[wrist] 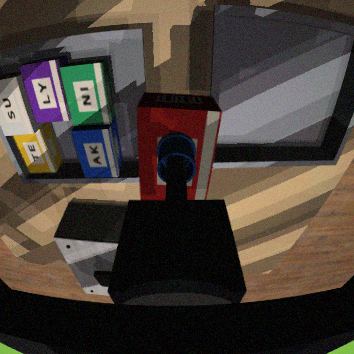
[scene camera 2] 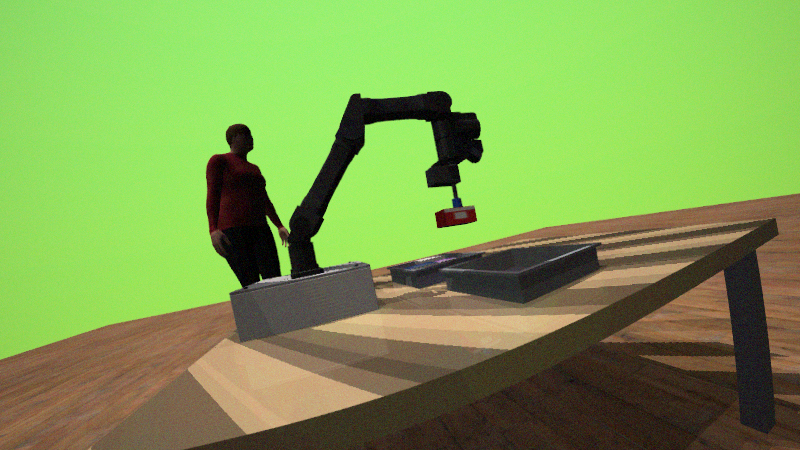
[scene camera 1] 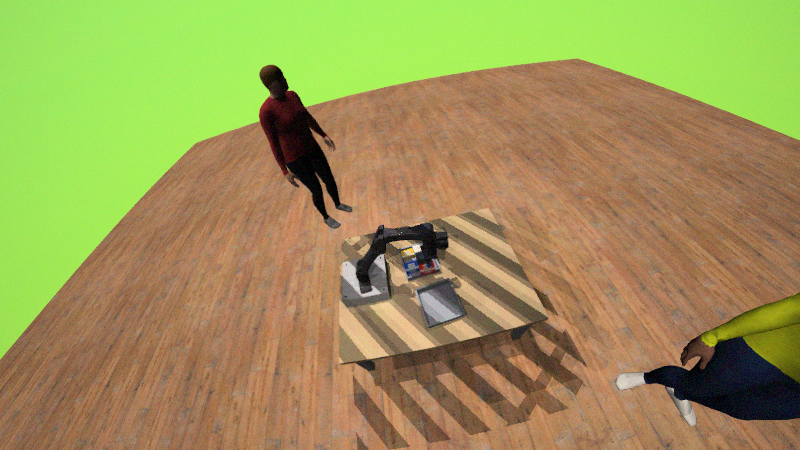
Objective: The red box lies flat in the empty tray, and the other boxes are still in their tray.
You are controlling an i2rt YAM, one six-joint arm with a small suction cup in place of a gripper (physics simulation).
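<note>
I see a tray point(scene camera 2: 519, 275) resting on the table, and there is a tray point(scene camera 2: 427, 276) as well. My suction cup point(scene camera 2: 445, 172) is in view, and the wrist view also shows me my suction cup point(wrist: 175, 143).
</note>
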